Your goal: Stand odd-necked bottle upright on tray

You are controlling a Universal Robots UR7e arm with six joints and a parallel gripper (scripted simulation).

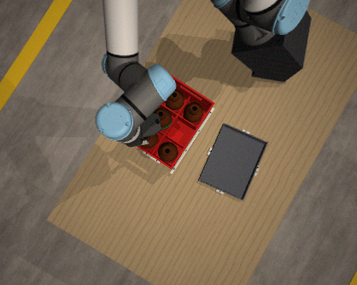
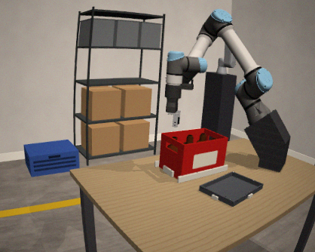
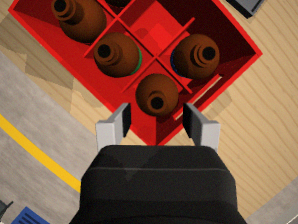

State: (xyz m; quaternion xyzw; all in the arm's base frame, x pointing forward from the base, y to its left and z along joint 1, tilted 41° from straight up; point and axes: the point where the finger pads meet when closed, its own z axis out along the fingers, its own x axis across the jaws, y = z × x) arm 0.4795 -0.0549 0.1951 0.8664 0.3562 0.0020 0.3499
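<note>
The red crate lies 9 cm behind my hand, 5 cm to the left of it and 16 cm below it. From my hand the other things lie so: dark grey tray 8 cm behind, 33 cm to the left, 23 cm below.
</note>
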